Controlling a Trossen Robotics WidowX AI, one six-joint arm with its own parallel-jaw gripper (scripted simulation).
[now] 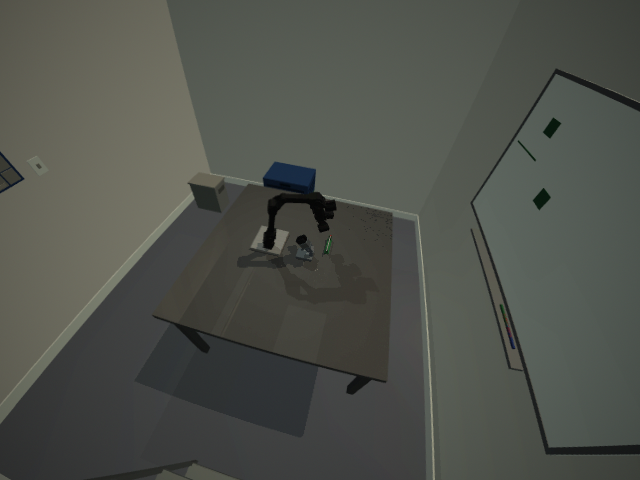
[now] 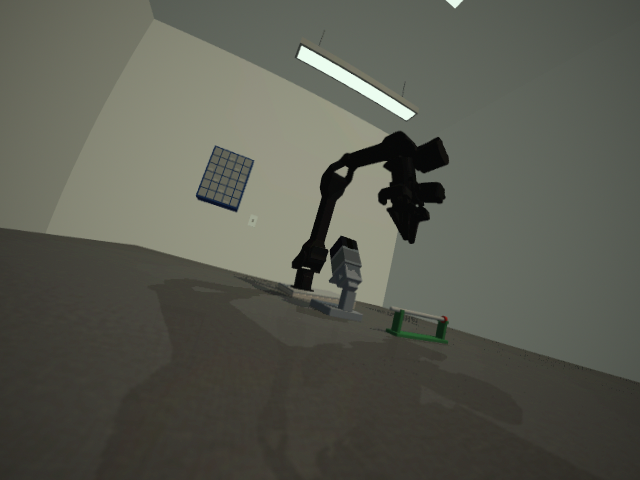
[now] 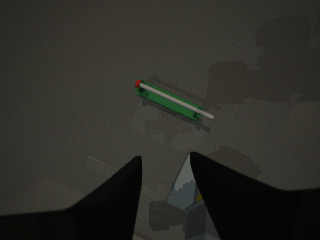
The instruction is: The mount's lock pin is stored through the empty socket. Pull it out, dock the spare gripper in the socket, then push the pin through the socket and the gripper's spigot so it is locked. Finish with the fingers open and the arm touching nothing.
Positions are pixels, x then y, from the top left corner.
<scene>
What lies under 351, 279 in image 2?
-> A grey mount.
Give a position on a spare gripper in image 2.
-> At 345, 250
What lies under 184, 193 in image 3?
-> A grey mount.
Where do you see a green cradle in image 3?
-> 181, 110
</scene>
